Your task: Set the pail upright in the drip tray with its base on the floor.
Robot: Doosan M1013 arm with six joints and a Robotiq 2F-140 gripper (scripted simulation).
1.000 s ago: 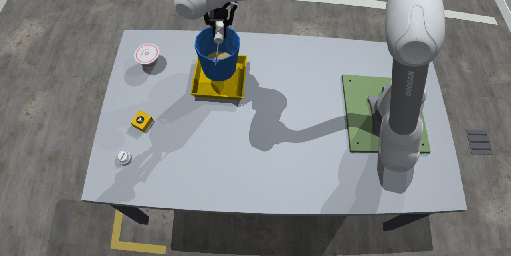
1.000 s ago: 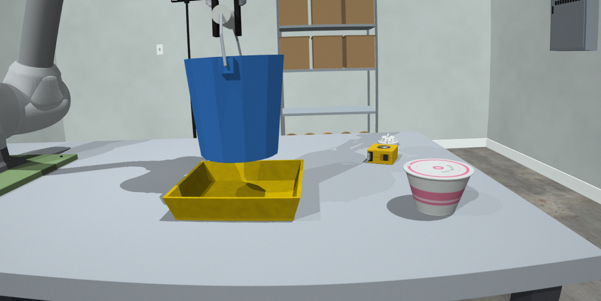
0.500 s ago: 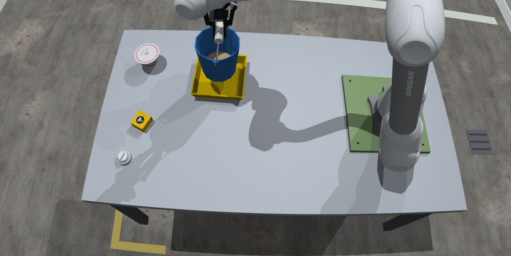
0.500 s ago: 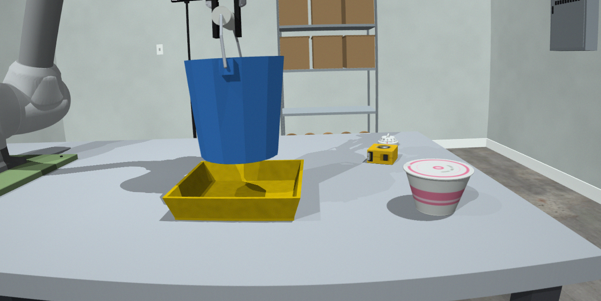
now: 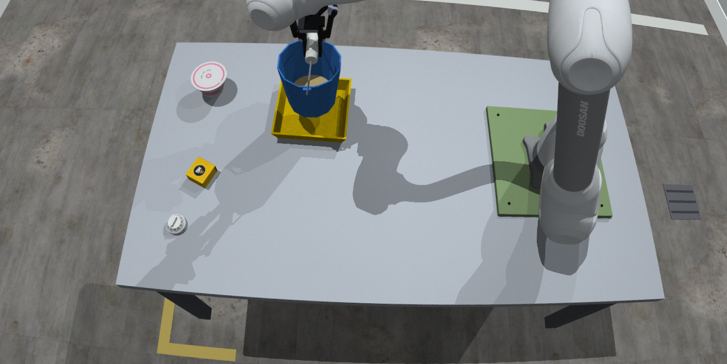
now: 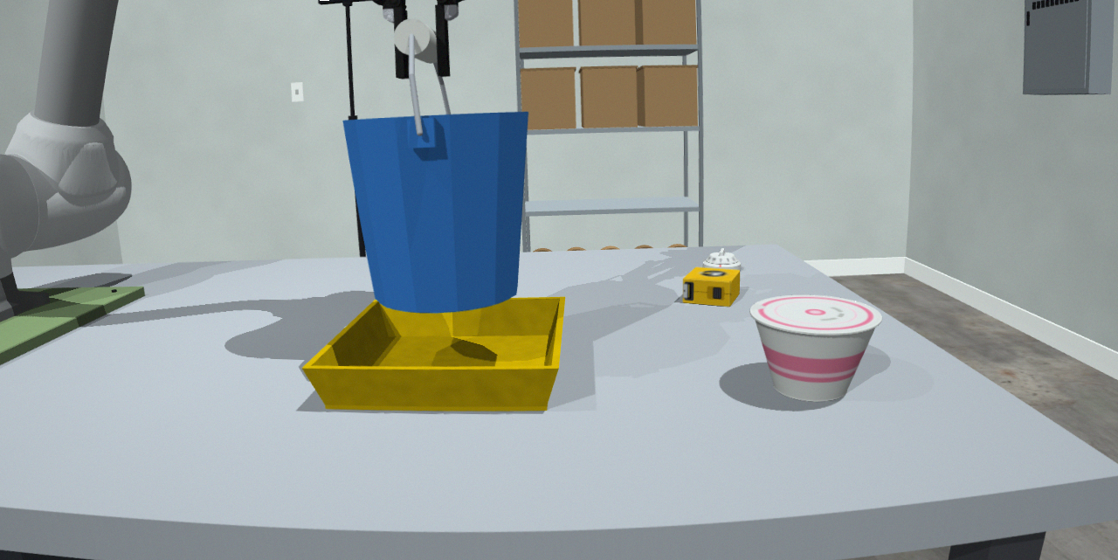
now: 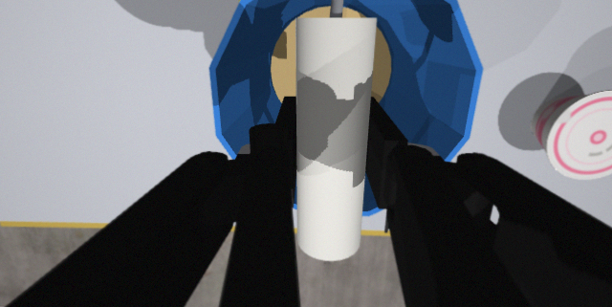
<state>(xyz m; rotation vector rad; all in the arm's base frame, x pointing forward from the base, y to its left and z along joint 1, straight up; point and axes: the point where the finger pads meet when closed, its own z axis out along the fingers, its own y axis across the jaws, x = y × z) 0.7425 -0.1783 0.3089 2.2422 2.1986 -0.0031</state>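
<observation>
The blue pail is 10 cm below my hand and 1 cm ahead of it. Also, from my hand: yellow drip tray (31 cm below, 1 cm ahead); pail handle (3 cm below).
</observation>
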